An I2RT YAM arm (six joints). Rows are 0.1 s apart.
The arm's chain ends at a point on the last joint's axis. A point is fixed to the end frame.
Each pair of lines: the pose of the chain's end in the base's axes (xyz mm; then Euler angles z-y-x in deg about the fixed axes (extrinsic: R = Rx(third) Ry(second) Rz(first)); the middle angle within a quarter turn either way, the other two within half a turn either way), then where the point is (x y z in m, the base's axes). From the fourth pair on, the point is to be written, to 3 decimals.
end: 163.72, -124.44, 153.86, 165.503, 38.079, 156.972
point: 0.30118 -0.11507 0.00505
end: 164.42, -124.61, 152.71, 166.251, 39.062, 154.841
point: 0.30482 -0.11985 0.00645
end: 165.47, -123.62, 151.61, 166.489, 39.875, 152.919
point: 0.30792 -0.12287 0.00726
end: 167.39, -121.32, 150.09, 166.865, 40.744, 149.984
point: 0.312 -0.127 0.008
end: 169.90, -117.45, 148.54, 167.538, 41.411, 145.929
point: 0.317 -0.132 0.009
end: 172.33, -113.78, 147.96, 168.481, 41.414, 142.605
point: 0.320 -0.136 0.011
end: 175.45, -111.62, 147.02, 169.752, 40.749, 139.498
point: 0.323 -0.143 0.011
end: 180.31, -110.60, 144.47, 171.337, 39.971, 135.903
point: 0.327 -0.151 0.011
